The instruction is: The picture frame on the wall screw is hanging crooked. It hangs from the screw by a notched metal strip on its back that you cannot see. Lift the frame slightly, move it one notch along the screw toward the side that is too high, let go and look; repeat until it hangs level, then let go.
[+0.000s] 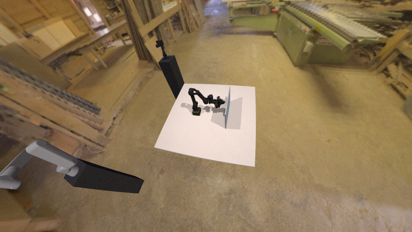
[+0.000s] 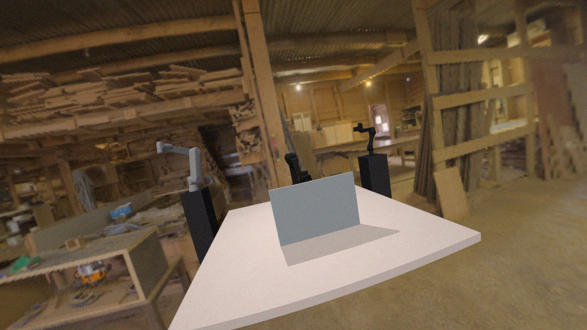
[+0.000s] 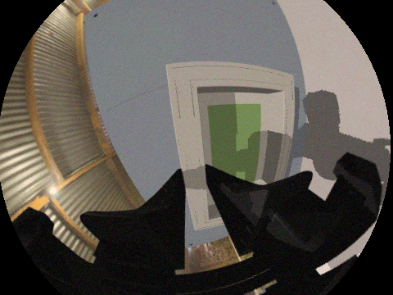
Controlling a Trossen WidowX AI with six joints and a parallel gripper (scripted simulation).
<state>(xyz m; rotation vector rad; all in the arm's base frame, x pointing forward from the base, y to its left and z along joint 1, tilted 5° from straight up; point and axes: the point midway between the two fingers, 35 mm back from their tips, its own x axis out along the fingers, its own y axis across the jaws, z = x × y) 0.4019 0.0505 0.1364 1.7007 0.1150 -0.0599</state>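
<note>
The picture frame lies 50 mm below my gripper tip, 10 mm to the left of it and 10 mm ahead of it. Also, from my gripper tip: wall panel: 80 mm below, 20 mm ahead.
</note>
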